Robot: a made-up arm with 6 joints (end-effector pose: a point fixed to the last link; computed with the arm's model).
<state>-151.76 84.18 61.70 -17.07 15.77 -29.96</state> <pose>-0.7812 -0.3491 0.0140 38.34 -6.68 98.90</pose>
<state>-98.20 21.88 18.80 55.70 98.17 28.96</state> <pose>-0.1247 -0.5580 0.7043 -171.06 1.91 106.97</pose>
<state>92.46 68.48 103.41 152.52 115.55 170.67</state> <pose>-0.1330 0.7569 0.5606 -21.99 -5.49 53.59</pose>
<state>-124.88 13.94 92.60 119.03 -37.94 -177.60</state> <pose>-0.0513 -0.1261 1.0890 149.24 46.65 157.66</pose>
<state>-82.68 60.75 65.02 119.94 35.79 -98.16</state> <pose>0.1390 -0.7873 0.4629 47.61 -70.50 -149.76</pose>
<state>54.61 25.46 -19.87 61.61 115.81 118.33</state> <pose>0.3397 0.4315 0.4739 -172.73 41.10 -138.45</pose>
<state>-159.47 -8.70 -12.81 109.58 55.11 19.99</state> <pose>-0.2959 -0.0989 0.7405 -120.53 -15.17 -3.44</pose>
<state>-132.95 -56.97 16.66 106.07 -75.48 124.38</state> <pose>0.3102 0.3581 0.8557 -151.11 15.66 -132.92</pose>
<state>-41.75 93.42 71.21 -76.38 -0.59 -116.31</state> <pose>0.5950 -0.5669 -0.0925 -100.54 26.51 80.57</pose>
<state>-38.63 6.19 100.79 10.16 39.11 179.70</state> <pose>-0.0622 -0.0587 1.0583 107.18 -19.26 -8.58</pose>
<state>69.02 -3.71 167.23 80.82 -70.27 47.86</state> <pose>-0.0900 -0.3403 0.7107 59.36 -10.27 -147.62</pose>
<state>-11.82 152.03 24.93 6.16 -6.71 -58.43</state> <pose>-0.0425 -0.0191 -0.6044 -90.94 -12.60 -91.60</pose>
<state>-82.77 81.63 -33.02 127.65 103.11 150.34</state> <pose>0.1191 -0.4161 -0.0966 -162.16 6.36 141.33</pose>
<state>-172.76 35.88 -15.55 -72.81 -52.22 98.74</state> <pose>-0.4355 -0.0343 0.2440 8.25 -24.42 171.89</pose>
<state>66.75 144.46 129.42 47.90 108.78 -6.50</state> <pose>0.2691 0.6067 -0.3522 164.33 -19.57 -53.97</pose>
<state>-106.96 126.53 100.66 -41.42 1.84 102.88</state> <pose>-0.2801 -0.6237 -0.4357 -109.18 -66.76 -37.07</pose>
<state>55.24 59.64 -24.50 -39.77 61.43 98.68</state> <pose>0.2958 0.3085 0.0503 -117.13 -37.49 108.68</pose>
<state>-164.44 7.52 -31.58 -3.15 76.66 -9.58</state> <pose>-0.3663 -0.0217 0.4577 93.09 -18.11 64.65</pose>
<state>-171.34 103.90 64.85 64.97 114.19 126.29</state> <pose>-0.8359 -0.0631 -0.1273 -172.77 53.49 -7.93</pose>
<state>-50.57 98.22 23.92 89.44 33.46 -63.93</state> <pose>0.4022 -0.4741 -0.2723 -7.54 -20.47 -71.75</pose>
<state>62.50 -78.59 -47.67 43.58 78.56 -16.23</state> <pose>-0.0912 -0.2107 0.5089 174.73 -4.19 -74.53</pose>
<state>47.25 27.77 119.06 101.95 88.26 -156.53</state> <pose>0.0942 0.1751 0.9610 93.42 -67.46 -15.63</pose>
